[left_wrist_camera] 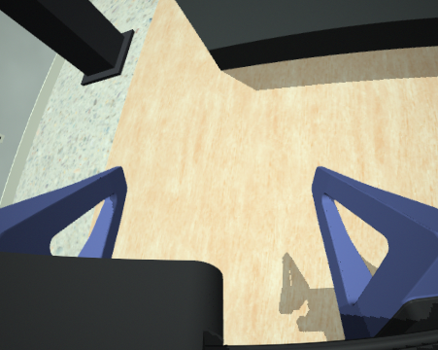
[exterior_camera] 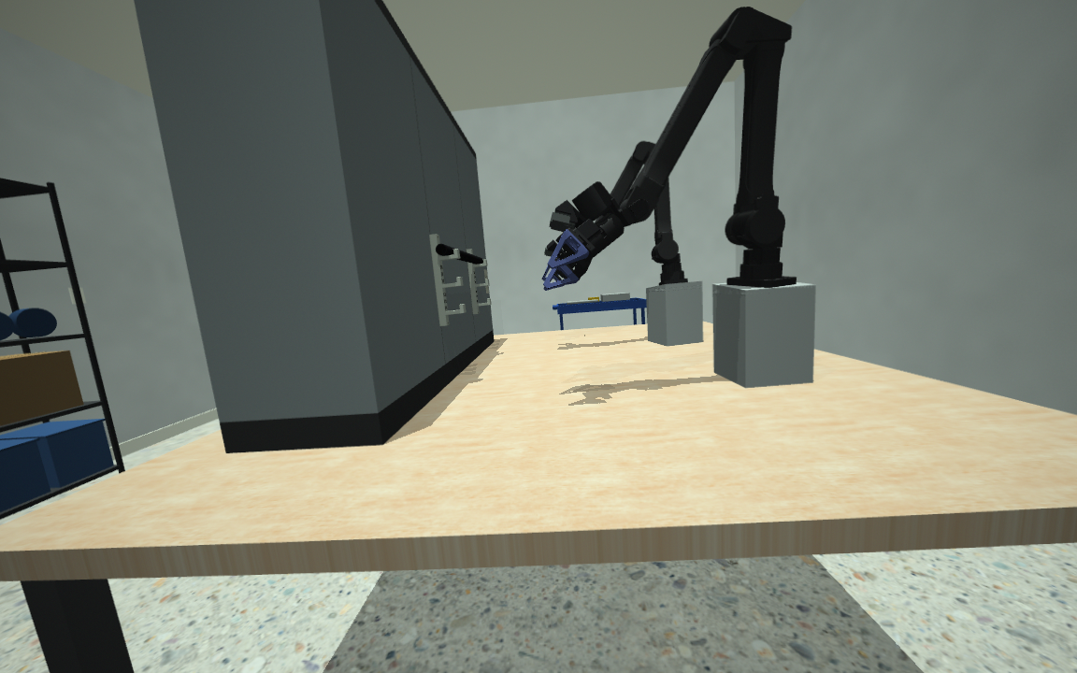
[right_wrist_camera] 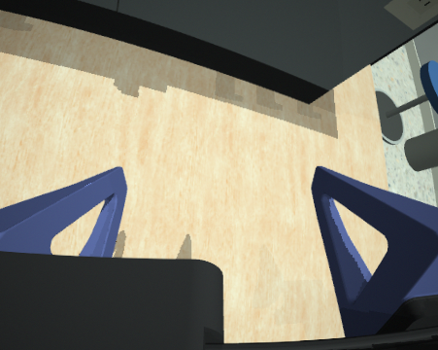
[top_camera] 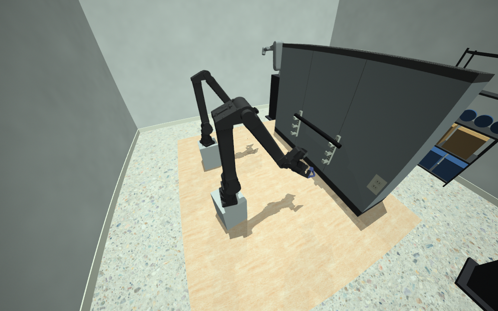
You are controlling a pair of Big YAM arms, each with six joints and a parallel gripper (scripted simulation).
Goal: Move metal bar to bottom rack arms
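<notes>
Now: left hand 27 cm short of the metal bar, 45 cm to the left of it and 9 cm below it. Round my left hand: grey wall panel 45 cm ahead, 44 cm to the right, 17 cm above.
Right now the metal bar is 260 mm to the left of my right hand, 260 mm ahead of it and 110 mm above it. Also, from my right hand: grey wall panel 450 mm ahead, 270 mm to the left, 180 mm above.
</notes>
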